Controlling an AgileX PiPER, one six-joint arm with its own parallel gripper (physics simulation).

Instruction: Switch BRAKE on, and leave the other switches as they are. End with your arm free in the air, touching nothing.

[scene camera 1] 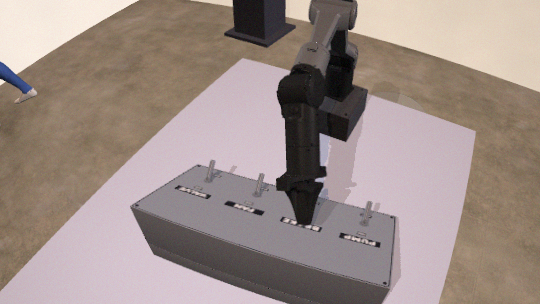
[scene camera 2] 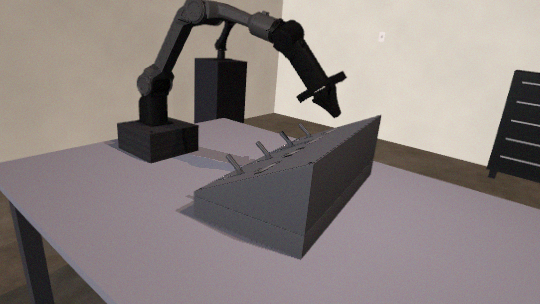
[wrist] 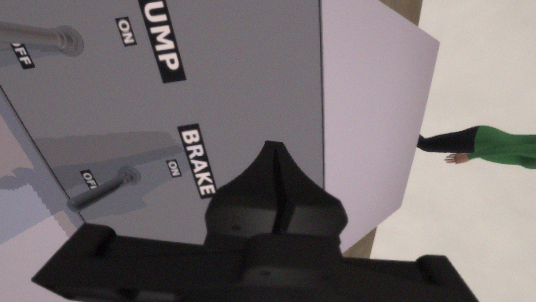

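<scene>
The grey switch panel (scene camera 1: 225, 227) (scene camera 2: 260, 205) (wrist: 260, 75) carries the BRAKE lever (scene camera 2: 285, 138) (wrist: 102, 191), which leans to its OFF label, away from its ON label (wrist: 173, 168). My arm hides this lever in scene camera 1. The PUMP lever (scene camera 1: 367, 213) (scene camera 2: 304, 130) (wrist: 30, 35) also leans to OFF. The FAN lever (scene camera 1: 259, 185) (scene camera 2: 263, 150) and VALVE lever (scene camera 1: 210, 171) (scene camera 2: 234, 164) lean toward the arm's base. My gripper (scene camera 1: 304, 221) (scene camera 2: 337, 116) (wrist: 272, 152) is shut and empty, above the panel near the BRAKE nameplate (wrist: 196, 160), with a gap below its tips.
The panel stands on the pale table (scene camera 1: 165, 150) (scene camera 2: 125, 215) (wrist: 375, 100). My arm's base block (scene camera 1: 345, 117) (scene camera 2: 157, 140) is behind the panel's lever side. A dark pedestal (scene camera 1: 259, 20) (scene camera 2: 220, 90) and a drawer cabinet (scene camera 2: 522, 125) stand farther off. A person in green (wrist: 505, 150) shows beyond the table.
</scene>
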